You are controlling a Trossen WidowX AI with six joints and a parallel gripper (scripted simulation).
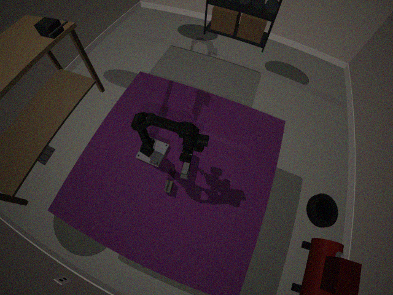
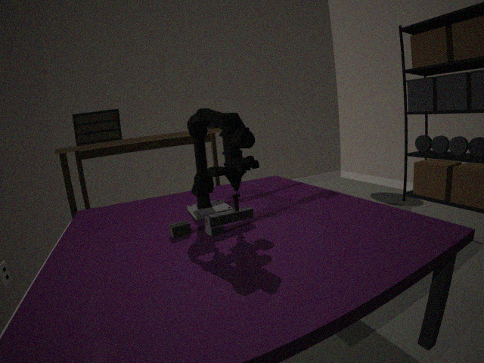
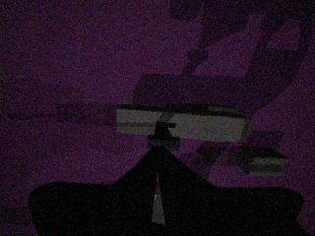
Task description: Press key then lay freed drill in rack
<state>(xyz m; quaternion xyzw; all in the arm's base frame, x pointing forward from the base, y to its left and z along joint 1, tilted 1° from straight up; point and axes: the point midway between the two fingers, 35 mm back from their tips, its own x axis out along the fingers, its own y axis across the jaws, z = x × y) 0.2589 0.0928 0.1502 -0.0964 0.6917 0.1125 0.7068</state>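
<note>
Right now my gripper tip is 10 mm to the left of the dark key and 40 mm above it. From my gripper tip the other things lie so: small grey block: 10 mm behind, 220 mm to the right, 110 mm below; then long grey fixture: 10 mm ahead, 40 mm to the right, 100 mm below; then drill: 20 mm ahead, 60 mm to the right, 90 mm below.
</note>
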